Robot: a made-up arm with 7 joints. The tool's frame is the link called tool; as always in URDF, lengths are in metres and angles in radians. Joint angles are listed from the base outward. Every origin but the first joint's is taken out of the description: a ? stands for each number. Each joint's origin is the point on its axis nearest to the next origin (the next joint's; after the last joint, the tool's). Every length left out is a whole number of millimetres.
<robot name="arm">
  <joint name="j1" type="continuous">
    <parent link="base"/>
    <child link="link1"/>
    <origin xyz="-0.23 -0.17 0.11" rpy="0 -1.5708 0"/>
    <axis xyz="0 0 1"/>
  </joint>
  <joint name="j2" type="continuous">
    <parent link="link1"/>
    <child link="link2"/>
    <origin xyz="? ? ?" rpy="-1.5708 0 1.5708"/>
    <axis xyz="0 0 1"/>
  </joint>
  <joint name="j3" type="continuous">
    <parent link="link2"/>
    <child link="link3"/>
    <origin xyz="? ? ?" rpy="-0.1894 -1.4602 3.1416"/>
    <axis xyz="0 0 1"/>
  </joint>
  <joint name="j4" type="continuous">
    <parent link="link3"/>
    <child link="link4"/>
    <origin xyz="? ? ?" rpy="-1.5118 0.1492 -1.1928"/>
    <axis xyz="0 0 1"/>
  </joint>
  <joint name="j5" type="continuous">
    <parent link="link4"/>
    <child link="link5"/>
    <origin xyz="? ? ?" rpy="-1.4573 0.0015 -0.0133"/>
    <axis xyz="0 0 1"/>
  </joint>
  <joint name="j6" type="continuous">
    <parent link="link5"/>
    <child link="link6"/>
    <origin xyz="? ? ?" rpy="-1.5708 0 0.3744"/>
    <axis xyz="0 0 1"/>
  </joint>
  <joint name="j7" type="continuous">
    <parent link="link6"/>
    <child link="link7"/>
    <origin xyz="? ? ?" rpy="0 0 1.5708"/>
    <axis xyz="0 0 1"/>
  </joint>
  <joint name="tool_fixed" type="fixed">
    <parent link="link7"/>
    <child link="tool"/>
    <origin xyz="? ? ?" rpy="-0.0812 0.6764 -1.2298"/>
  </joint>
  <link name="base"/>
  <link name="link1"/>
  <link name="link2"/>
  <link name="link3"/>
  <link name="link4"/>
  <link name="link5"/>
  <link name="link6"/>
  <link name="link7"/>
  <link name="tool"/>
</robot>
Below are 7 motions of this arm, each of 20 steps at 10 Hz.
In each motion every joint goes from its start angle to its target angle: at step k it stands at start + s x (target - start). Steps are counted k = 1, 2, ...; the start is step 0. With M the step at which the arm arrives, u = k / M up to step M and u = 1 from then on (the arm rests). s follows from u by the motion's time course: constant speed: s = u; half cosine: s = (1 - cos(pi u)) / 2; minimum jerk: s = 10 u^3 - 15 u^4 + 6 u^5.
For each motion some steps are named. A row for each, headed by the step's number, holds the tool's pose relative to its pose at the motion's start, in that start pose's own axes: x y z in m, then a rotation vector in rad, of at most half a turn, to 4 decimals.
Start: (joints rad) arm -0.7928 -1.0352 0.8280 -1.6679 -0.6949 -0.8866 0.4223
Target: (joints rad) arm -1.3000 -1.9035 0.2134 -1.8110 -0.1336 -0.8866 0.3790
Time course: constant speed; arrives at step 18
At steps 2, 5, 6, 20:
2: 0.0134 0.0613 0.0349 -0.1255 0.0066 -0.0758
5: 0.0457 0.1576 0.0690 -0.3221 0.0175 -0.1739
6: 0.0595 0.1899 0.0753 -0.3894 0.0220 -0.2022
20: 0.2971 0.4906 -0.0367 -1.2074 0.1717 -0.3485

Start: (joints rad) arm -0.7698 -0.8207 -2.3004 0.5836 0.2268 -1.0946 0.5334
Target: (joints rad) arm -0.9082 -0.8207 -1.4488 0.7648 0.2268 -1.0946 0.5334
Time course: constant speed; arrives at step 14
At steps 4, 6, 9, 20:
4: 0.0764 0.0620 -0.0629 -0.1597 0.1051 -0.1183
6: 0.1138 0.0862 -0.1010 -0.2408 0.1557 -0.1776
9: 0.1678 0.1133 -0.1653 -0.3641 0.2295 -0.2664
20: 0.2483 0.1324 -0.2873 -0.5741 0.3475 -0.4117

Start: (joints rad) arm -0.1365 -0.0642 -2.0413 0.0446 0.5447 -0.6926 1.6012
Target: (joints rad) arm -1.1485 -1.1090 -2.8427 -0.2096 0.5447 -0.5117 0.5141
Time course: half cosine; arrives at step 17
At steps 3, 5, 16, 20:
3: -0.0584 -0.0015 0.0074 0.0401 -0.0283 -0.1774
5: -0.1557 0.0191 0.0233 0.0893 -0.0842 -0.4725
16: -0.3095 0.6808 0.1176 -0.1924 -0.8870 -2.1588
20: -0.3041 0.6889 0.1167 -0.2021 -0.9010 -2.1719

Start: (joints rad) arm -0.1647 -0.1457 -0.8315 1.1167 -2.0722 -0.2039 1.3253
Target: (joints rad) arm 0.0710 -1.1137 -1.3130 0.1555 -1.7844 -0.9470 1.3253
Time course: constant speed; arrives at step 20
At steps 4, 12, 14, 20:
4: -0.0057 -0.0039 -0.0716 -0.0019 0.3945 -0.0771
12: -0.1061 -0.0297 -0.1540 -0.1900 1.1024 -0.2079
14: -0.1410 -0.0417 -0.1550 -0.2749 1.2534 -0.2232
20: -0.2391 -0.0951 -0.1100 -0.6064 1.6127 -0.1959

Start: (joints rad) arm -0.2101 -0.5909 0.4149 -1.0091 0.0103 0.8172 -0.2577
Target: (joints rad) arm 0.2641 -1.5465 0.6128 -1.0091 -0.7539 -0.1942 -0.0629
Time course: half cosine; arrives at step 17
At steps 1, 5, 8, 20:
1: 0.0033 -0.0026 0.0012 0.0113 0.0101 0.0050
5: 0.0837 -0.0589 0.0157 0.2494 0.2587 0.1073
8: 0.2072 -0.1196 -0.0012 0.5121 0.6515 0.2214
20: 0.4582 -0.1420 -0.1552 0.7080 1.6395 0.4462

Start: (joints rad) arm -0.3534 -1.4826 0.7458 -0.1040 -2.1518 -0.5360 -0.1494
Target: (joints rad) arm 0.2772 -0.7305 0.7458 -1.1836 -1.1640 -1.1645 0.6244
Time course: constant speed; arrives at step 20
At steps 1, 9, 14, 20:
1: 0.0011 -0.0187 0.0178 -0.0475 -0.0236 0.0011
9: 0.0408 -0.1474 0.1650 -0.4183 -0.2470 0.1525
14: 0.0913 -0.2071 0.2477 -0.6032 -0.4131 0.3617
20: 0.1698 -0.2612 0.3202 -0.7349 -0.6389 0.6925

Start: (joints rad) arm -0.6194 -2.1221 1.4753 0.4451 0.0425 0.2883 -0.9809
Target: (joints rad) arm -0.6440 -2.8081 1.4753 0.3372 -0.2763 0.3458 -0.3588
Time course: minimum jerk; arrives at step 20
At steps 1, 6, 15, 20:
1: -0.0004 0.0002 -0.0001 -0.0010 -0.0004 0.0004
6: -0.0493 0.0285 -0.0149 -0.1359 -0.0470 0.0584
15: -0.2274 0.1522 -0.1608 -0.7702 -0.1398 0.2286
20: -0.2449 0.1676 -0.1898 -0.8590 -0.1354 0.2406

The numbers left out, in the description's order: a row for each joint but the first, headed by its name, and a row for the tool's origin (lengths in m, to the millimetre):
j2: -0.098 0.01 0
j3: -0.159 0.064 0
j4: -0.445 -0.275 0
j5: 0.008 -0.049 0
j6: -0.01 -0.058 0
j7: 0 0.05 0
tool: 0.04 -0.04 0

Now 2 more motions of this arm.
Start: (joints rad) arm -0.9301 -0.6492 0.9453 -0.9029 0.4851 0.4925 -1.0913
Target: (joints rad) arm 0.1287 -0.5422 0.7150 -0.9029 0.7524 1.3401 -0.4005
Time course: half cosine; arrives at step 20
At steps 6, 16, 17, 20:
6: 0.0229 -0.0332 -0.0295 -0.1854 0.0114 0.0796
16: 0.0322 -0.1548 -0.1511 -0.8265 0.3270 0.4345
17: 0.0295 -0.1621 -0.1582 -0.8586 0.3597 0.4629
20: 0.0252 -0.1718 -0.1673 -0.8993 0.4054 0.5025

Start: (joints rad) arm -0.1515 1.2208 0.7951 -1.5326 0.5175 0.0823 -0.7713
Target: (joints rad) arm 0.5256 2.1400 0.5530 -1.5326 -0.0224 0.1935 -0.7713
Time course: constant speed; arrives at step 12
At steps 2, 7, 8, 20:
2: -0.1009 0.0328 -0.0061 -0.1060 -0.1090 -0.0412
7: -0.3243 0.1209 -0.1167 -0.3624 -0.3839 -0.1476
8: -0.3603 0.1352 -0.1533 -0.4105 -0.4396 -0.1689
20: -0.4640 0.1664 -0.3315 -0.5844 -0.6657 -0.2496

